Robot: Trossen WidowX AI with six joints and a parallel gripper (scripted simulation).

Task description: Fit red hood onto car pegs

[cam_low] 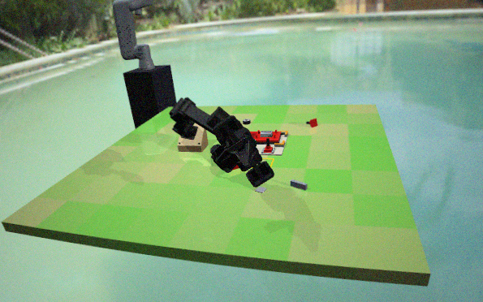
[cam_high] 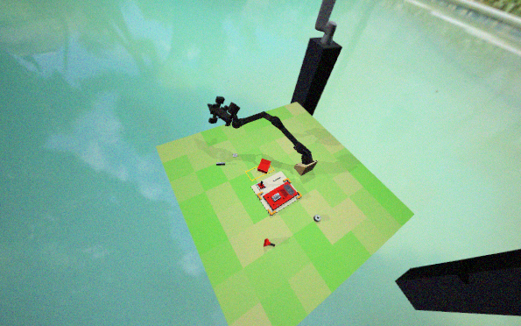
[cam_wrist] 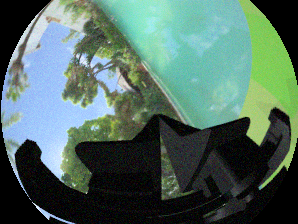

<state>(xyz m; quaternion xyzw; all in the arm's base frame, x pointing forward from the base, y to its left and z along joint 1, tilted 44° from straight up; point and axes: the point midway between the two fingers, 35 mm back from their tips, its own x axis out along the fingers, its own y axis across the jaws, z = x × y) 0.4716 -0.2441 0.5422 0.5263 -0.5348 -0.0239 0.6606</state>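
The red hood lies 460 mm to the left of my gripper tip, 240 mm behind it and 230 mm below it. The rest, counted from my gripper tip: grey chip: 300 mm to the left, 240 mm below, 80 mm behind; then grey wheel: 920 mm to the left, 370 mm behind, 240 mm below; then grey engine block: 720 mm to the left, 220 mm below, 190 mm behind.
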